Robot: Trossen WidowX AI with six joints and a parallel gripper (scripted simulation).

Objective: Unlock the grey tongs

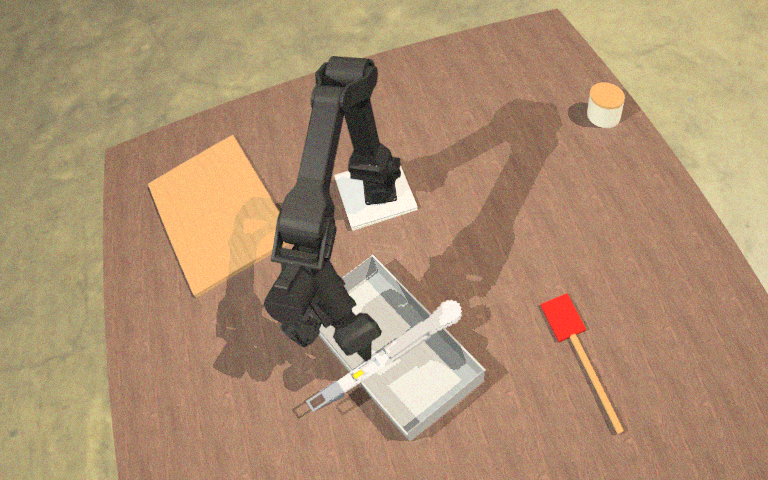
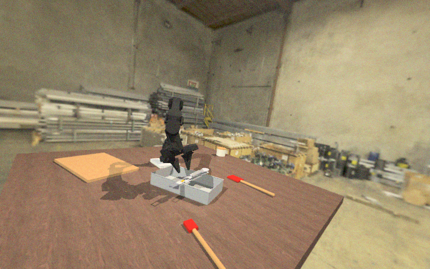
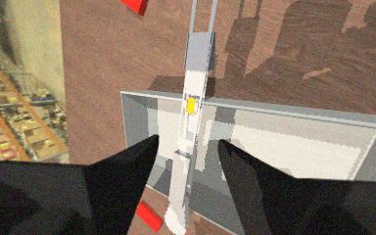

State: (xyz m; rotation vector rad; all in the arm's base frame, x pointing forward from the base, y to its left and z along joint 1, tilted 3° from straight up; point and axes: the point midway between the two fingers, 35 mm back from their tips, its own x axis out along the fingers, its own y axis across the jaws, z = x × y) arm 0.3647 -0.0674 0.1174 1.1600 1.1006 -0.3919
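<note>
Right now my gripper tip is 3 cm short of the yellow lock tab, 1 cm to the left of it and 3 cm above it. From my gripper tip the other things lie so: red spatula: 3 cm ahead, 37 cm to the left, 9 cm below; then wooden board: 42 cm behind, 31 cm to the right, 9 cm below; then grey roasting tin: 3 cm behind, 4 cm to the left, 7 cm below.
</note>
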